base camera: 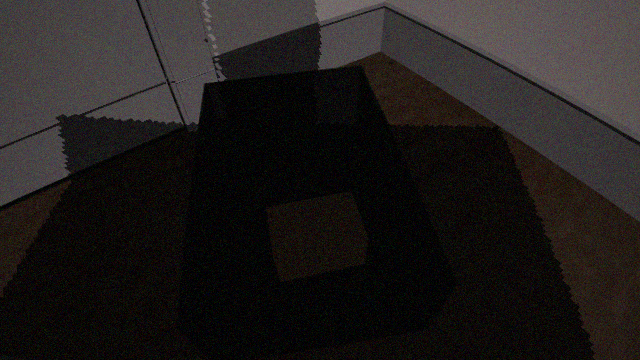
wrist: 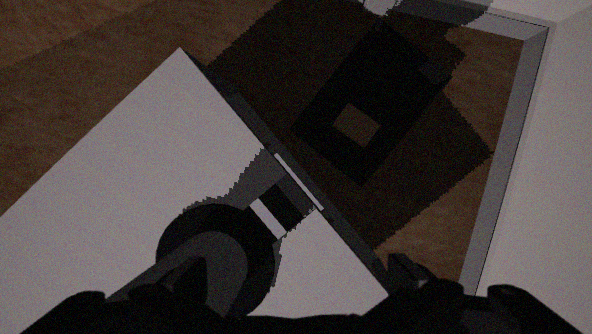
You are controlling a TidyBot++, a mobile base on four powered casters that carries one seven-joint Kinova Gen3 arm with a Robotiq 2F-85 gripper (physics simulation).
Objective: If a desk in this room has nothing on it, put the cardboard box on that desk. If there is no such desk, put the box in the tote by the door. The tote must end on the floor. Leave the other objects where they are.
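My gripper (wrist: 296, 275) is there in the wrist view, and the wrist view also shows a brown cardboard box (wrist: 353, 123) and a dark rectangular tote (wrist: 385, 76). In the base camera I can see the brown cardboard box (base camera: 308, 237) and the dark rectangular tote (base camera: 263, 141) too.
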